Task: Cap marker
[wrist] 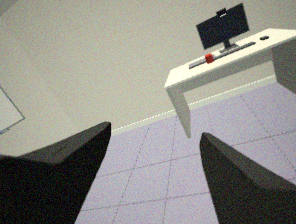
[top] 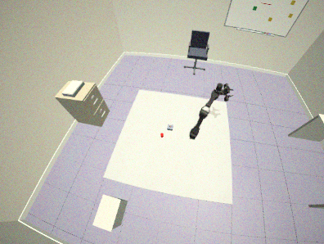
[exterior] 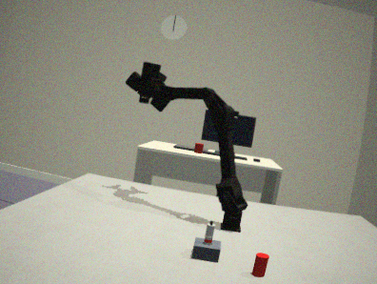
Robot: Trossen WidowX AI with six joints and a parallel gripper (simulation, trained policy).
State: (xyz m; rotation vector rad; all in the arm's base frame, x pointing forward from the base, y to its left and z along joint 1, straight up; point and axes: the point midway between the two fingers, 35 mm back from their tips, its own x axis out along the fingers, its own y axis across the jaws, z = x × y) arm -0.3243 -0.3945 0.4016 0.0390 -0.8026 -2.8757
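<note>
My gripper tip is 71 cm short of the red cap, 46 cm to the right of it and 38 cm above it. The rest, counted from my gripper tip: grey holder block: 64 cm ahead, 39 cm below, 33 cm to the left.
</note>
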